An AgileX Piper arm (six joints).
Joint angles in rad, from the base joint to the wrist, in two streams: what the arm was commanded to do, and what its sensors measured. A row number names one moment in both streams.
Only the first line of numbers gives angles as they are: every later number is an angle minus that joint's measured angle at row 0.
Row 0, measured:
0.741 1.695 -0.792 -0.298 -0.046 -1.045
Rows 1 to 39, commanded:
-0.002 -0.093 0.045 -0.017 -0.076 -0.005
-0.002 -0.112 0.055 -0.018 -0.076 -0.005
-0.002 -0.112 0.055 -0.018 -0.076 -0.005
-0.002 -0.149 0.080 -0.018 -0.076 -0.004
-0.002 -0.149 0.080 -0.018 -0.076 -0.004
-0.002 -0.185 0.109 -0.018 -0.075 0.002
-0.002 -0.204 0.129 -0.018 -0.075 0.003
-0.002 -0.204 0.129 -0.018 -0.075 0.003
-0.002 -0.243 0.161 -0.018 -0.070 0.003
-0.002 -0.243 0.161 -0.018 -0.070 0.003
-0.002 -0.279 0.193 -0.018 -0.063 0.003
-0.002 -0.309 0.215 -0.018 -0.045 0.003
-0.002 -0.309 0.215 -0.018 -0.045 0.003
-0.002 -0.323 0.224 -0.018 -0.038 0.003
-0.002 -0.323 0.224 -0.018 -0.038 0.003
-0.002 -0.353 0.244 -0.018 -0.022 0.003
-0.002 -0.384 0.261 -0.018 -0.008 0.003
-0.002 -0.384 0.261 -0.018 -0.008 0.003
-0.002 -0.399 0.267 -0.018 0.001 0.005
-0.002 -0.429 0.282 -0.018 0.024 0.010
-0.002 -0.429 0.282 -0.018 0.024 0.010
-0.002 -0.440 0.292 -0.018 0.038 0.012
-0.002 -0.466 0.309 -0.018 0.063 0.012
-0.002 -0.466 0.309 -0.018 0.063 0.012
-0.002 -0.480 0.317 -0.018 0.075 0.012
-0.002 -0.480 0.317 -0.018 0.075 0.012
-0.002 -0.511 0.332 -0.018 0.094 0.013
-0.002 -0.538 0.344 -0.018 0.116 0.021
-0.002 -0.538 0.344 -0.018 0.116 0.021
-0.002 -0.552 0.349 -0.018 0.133 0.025
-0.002 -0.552 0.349 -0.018 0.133 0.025
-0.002 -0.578 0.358 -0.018 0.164 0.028
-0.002 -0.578 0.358 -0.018 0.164 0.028
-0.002 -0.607 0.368 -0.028 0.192 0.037
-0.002 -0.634 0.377 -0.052 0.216 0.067
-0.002 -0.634 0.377 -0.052 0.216 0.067
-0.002 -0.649 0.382 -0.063 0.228 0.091
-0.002 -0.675 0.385 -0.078 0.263 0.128
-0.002 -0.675 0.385 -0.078 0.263 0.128
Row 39, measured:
0.000 -0.627 0.390 -0.031 0.274 0.078
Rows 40 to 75, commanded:
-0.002 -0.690 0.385 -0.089 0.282 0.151
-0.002 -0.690 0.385 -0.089 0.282 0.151
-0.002 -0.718 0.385 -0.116 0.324 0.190
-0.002 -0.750 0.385 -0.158 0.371 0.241
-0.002 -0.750 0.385 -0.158 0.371 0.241
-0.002 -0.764 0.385 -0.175 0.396 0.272
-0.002 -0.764 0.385 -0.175 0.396 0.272
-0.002 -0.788 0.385 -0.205 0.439 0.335
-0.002 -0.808 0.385 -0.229 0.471 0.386
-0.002 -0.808 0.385 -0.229 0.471 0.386
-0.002 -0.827 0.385 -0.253 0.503 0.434
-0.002 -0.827 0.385 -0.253 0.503 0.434
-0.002 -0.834 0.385 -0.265 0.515 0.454
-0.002 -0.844 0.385 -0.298 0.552 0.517
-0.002 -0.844 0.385 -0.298 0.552 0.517
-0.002 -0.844 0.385 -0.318 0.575 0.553
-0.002 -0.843 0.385 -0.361 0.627 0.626
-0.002 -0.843 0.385 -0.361 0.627 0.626
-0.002 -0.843 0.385 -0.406 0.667 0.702
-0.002 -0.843 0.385 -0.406 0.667 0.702
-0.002 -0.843 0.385 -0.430 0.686 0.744
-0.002 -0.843 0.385 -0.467 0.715 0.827
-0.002 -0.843 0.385 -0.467 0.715 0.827
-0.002 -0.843 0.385 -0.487 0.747 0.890
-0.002 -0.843 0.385 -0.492 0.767 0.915
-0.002 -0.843 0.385 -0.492 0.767 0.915
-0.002 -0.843 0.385 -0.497 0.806 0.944
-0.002 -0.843 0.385 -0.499 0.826 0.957
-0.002 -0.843 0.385 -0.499 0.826 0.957
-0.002 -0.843 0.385 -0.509 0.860 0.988
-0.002 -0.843 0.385 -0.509 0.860 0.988
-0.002 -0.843 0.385 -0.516 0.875 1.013
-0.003 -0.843 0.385 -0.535 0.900 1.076
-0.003 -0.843 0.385 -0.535 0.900 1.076
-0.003 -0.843 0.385 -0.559 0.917 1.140
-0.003 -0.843 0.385 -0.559 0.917 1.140
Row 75, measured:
0.000 -0.828 0.392 -0.458 0.890 1.051
